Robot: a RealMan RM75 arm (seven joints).
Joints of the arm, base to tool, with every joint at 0 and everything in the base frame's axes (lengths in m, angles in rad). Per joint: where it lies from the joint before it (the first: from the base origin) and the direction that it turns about. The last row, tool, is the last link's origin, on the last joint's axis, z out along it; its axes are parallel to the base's.
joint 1: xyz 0 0 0.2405 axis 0 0 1
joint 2: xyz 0 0 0 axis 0 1 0
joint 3: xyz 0 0 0.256 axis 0 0 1
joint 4: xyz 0 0 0 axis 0 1 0
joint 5: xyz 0 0 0.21 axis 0 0 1
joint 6: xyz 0 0 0 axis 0 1 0
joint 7: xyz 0 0 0.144 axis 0 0 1
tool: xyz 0 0 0
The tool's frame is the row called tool.
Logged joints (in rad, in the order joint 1, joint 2, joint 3, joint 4, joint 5, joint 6, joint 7), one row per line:
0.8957, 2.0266, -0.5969, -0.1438, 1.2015, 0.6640, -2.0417
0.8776, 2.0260, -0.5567, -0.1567, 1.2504, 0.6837, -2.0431
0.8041, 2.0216, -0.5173, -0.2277, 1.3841, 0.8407, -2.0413
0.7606, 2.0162, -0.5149, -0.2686, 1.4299, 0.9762, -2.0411
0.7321, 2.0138, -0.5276, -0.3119, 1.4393, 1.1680, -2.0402
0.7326, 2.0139, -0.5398, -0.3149, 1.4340, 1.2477, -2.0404
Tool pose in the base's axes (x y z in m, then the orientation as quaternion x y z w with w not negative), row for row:
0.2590, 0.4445, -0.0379, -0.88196, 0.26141, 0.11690, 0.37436
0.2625, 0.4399, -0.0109, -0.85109, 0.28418, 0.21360, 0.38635
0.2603, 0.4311, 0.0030, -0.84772, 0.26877, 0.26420, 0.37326
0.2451, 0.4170, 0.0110, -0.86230, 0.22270, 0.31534, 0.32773
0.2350, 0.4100, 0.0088, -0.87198, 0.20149, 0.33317, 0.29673
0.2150, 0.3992, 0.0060, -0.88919, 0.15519, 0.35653, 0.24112
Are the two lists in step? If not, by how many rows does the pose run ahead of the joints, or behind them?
The pose runs 1 row ahead of the joints: the pose in row i belongs to the joints in row i + 1.
